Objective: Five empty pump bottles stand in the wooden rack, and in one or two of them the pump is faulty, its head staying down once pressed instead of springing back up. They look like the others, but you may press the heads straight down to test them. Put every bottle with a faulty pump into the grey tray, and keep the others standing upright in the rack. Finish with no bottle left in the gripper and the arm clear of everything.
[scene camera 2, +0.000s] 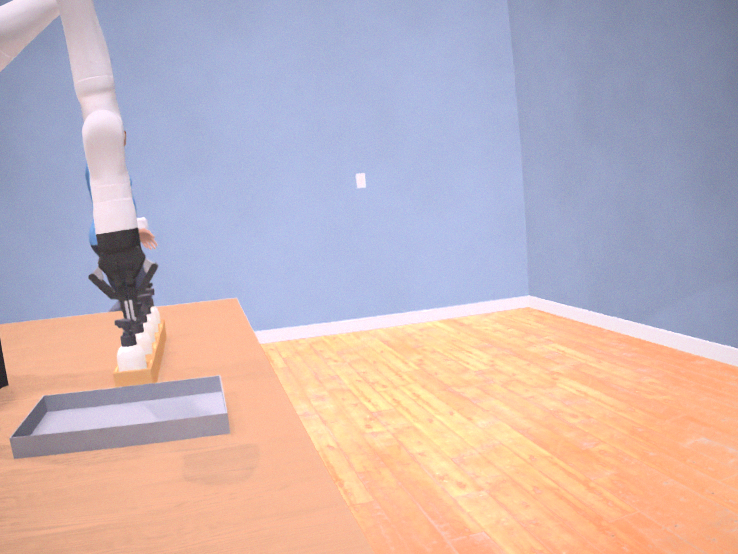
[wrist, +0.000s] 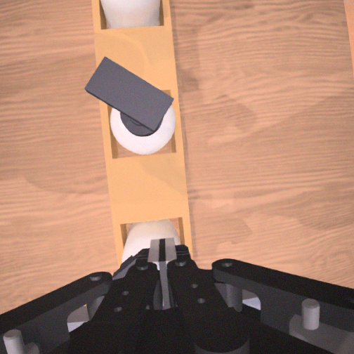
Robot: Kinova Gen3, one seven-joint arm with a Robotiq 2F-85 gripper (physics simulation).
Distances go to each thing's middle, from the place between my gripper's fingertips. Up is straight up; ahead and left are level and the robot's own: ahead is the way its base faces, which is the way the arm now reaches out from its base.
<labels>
Right now my hand is 30 mm past the grey tray (scene camera 2: pixel 143 414), 190 mm to the left of it and 110 mm above it.
</labels>
